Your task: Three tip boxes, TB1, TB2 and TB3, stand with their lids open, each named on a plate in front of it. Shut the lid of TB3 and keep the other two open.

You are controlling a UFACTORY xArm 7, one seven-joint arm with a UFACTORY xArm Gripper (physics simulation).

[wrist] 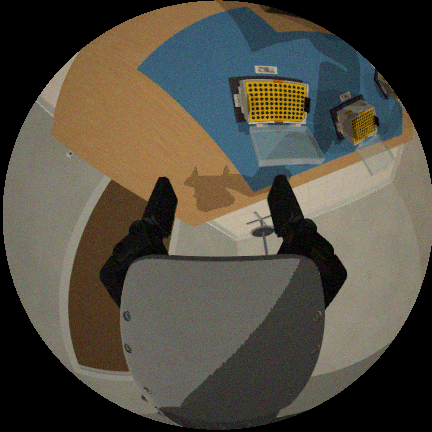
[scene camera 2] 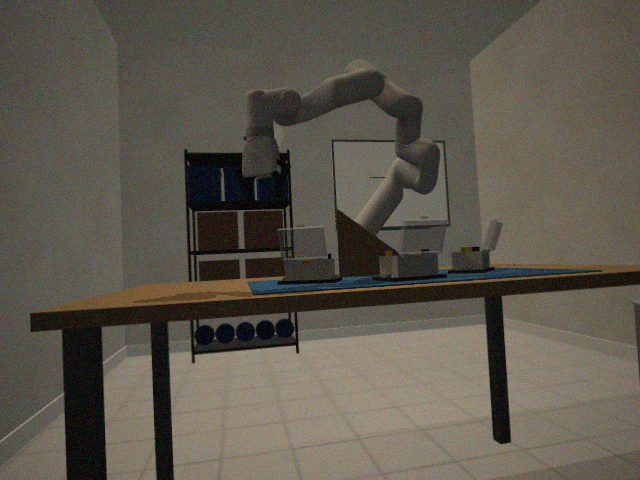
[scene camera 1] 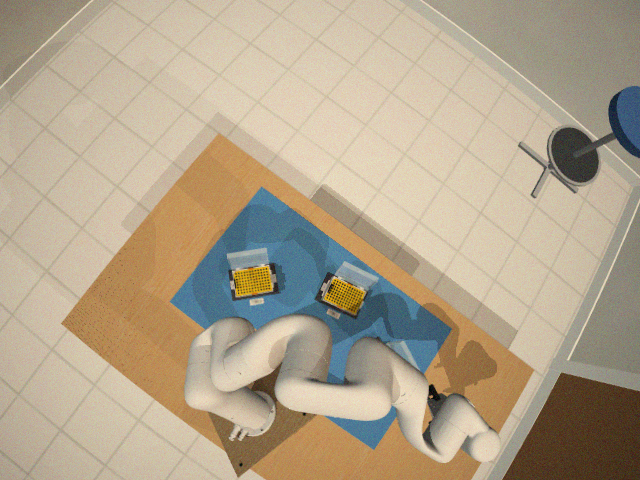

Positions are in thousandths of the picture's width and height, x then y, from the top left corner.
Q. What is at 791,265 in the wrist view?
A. A tip box.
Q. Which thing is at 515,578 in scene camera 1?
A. A tip box.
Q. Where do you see a tip box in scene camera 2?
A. At 745,545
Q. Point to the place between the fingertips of my gripper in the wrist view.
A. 513,429
